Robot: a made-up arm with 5 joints.
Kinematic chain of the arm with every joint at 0, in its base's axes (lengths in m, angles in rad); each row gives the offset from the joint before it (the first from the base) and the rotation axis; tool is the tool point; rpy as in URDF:
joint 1: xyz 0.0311 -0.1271 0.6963 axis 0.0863 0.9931 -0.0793
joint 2: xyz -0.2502 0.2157 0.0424 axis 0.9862 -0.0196 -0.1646
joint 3: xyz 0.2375 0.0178 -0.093 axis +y
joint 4: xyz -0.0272 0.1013 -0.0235 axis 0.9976 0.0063 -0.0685
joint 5: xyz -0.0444 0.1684 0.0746 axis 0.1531 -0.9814 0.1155
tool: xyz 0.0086 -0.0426 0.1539 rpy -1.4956 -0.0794 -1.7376
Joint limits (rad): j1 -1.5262..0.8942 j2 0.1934..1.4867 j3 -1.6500..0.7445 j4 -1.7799..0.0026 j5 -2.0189..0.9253
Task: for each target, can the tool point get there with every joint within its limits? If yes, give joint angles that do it. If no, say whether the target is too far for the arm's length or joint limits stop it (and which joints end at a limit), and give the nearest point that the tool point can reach.
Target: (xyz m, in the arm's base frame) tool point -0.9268 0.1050 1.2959
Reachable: no: too far | nearest point -0.2966 0.1465 0.8966 | short by 0.747 m
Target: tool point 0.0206 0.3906 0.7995
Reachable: yes | joints -0.9021 0.6792 -0.4466 -1.1677 -1.2644
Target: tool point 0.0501 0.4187 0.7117
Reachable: yes | joints 0.6838 0.7060 0.5542 -1.5999 -1.3229
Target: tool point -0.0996 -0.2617 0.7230
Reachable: no: joint limits stop it (at a limit: joint 2, joint 3, joint 4) | nearest point -0.2160 -0.0696 0.7255 | short by 0.225 m
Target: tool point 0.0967 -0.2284 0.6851
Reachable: no: joint limits stop it (at a limit: joint 1, joint 2, joint 3, joint 4) | nearest point 0.2474 -0.0979 0.8345 | short by 0.249 m
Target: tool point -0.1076 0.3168 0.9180
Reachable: yes | joints -0.7702 1.0522 -0.7715 -0.9752 -0.8339
